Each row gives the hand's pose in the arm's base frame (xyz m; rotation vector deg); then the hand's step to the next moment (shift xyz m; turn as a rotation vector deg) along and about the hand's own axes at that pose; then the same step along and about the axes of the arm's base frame.
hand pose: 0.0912 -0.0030 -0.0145 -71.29 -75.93 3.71
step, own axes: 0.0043 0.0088 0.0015 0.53 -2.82 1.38
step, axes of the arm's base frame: 0.0055 0.0074 -0.0036 -2.49 0.05 1.98
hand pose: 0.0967 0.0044 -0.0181 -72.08 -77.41 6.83
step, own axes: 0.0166 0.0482 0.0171 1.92 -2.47 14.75
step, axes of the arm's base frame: 0.0198 0.0412 -0.0283 -11.99 9.09 -0.98
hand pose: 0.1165 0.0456 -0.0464 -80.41 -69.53 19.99
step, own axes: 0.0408 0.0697 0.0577 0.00 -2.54 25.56
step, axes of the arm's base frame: 0.0027 0.0806 -0.0579 -21.36 13.49 -4.63
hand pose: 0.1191 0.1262 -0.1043 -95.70 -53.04 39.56
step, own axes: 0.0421 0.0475 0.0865 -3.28 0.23 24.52
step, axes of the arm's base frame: -0.0366 0.0732 -0.0694 -21.61 9.78 -7.03
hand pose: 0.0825 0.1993 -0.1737 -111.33 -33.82 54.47
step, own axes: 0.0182 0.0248 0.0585 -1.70 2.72 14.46
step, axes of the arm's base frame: -0.0351 0.0292 -0.0477 -12.51 4.61 -6.45
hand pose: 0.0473 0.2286 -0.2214 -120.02 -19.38 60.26
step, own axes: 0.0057 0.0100 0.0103 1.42 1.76 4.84
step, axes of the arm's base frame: -0.0053 0.0014 -0.0144 -3.02 2.01 -3.92
